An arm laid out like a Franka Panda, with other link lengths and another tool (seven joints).
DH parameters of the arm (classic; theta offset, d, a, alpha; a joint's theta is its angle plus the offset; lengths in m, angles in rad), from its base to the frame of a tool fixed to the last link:
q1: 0 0.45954 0 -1.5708
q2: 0 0 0 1.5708
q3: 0 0.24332 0.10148 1.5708
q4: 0 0 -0.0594 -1.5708
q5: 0 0.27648 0 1.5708
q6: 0 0 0.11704 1.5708
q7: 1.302 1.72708 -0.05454 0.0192
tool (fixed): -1.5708 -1.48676 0 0
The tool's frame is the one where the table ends.
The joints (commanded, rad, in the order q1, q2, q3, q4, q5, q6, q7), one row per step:
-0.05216 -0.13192 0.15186 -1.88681 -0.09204 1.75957 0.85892
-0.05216 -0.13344 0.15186 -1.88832 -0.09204 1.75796 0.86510
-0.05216 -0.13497 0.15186 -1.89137 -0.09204 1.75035 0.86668
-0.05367 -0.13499 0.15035 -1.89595 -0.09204 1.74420 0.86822
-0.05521 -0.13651 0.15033 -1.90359 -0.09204 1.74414 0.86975
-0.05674 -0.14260 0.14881 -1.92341 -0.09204 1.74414 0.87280
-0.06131 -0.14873 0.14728 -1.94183 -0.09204 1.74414 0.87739
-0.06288 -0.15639 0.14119 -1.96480 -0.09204 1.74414 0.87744
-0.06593 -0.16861 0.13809 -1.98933 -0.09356 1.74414 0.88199
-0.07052 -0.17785 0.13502 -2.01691 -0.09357 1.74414 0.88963
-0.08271 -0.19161 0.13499 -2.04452 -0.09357 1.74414 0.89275
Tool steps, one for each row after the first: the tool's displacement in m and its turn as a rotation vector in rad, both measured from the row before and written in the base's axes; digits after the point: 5 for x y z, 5 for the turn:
-0.00038 -0.00011 -0.00010 -0.00033 0.00090 -0.00635
-0.00246 -0.00041 -0.00146 -0.00124 0.00885 -0.00247
-0.00221 -0.00180 -0.00255 -0.00094 0.01043 -0.00531
-0.00165 -0.00096 -0.00237 -0.00082 0.00597 -0.00324
-0.00446 -0.00201 -0.00511 -0.00201 0.01329 -0.00648
-0.00385 -0.00334 -0.00451 -0.00190 0.01168 -0.01103
-0.00527 -0.00410 -0.00550 -0.00140 0.01518 -0.00814
-0.00559 -0.00376 -0.00417 -0.00384 0.01159 -0.01080
-0.00627 -0.00412 -0.00659 -0.00254 0.01733 -0.01582
-0.00634 -0.00602 -0.00465 -0.00289 0.01346 -0.01598

